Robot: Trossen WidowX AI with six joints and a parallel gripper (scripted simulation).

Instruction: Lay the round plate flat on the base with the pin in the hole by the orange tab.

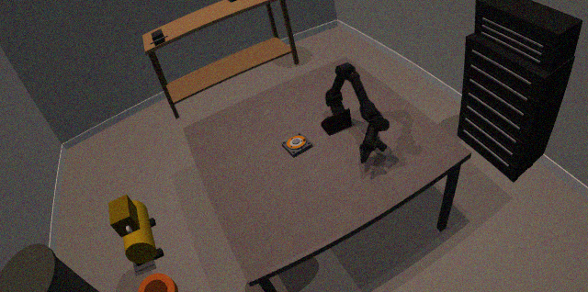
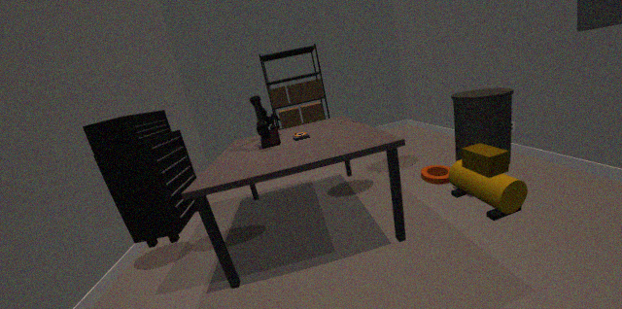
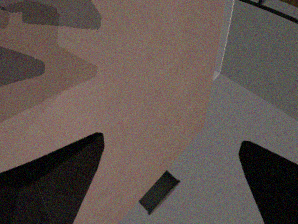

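My gripper tip is 420 mm to the left of the grey square base, 160 mm short of it and 80 mm above it.
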